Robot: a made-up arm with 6 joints. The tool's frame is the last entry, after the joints.
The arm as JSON. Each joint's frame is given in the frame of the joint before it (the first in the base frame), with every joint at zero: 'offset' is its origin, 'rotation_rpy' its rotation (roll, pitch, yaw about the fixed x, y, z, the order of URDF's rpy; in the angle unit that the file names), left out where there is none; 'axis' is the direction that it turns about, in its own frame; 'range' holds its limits. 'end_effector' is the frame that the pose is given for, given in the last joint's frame.
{
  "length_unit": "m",
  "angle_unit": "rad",
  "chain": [
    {
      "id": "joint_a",
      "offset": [
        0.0,
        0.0,
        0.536
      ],
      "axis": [
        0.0,
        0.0,
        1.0
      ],
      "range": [
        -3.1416,
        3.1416
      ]
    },
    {
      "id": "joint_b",
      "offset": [
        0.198,
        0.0,
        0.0
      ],
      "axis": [
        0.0,
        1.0,
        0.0
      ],
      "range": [
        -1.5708,
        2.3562
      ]
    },
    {
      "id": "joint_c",
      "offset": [
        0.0,
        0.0,
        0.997
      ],
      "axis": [
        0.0,
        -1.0,
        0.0
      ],
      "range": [
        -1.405,
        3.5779
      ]
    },
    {
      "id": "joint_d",
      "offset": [
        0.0,
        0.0,
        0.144
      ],
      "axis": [
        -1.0,
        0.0,
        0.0
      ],
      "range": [
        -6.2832,
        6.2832
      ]
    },
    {
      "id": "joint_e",
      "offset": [
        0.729,
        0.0,
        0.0
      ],
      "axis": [
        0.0,
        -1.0,
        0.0
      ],
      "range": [
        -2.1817,
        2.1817
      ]
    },
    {
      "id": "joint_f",
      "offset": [
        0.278,
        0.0,
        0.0
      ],
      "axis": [
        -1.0,
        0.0,
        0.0
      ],
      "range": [
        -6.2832,
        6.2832
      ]
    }
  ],
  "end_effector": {
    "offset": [
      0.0,
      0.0,
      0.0
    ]
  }
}
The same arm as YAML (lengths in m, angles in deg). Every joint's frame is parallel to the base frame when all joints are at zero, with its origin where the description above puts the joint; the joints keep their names.
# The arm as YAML. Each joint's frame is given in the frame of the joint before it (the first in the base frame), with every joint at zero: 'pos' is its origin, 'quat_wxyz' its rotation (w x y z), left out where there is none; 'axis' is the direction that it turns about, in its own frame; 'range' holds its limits. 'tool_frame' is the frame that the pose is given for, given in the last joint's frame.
length_unit: m
angle_unit: deg
joints:
  - joint: joint_a
    pos: [0.0, 0.0, 0.536]
    axis: "+z"
    range: [-180.0, 180.0]
  - joint: joint_b
    pos: [0.198, 0.0, 0.0]
    axis: "+y"
    range: [-90.0, 135.0]
  - joint: joint_c
    pos: [0.0, 0.0, 0.997]
    axis: "-y"
    range: [-80.5, 205.0]
  - joint: joint_d
    pos: [0.0, 0.0, 0.144]
    axis: "-x"
    range: [-360.0, 360.0]
  - joint: joint_e
    pos: [0.729, 0.0, 0.0]
    axis: "-y"
    range: [-125.0, 125.0]
  - joint: joint_f
    pos: [0.278, 0.0, 0.0]
    axis: "-x"
    range: [-360.0, 360.0]
tool_frame:
  pos: [0.0, 0.0, 0.0]

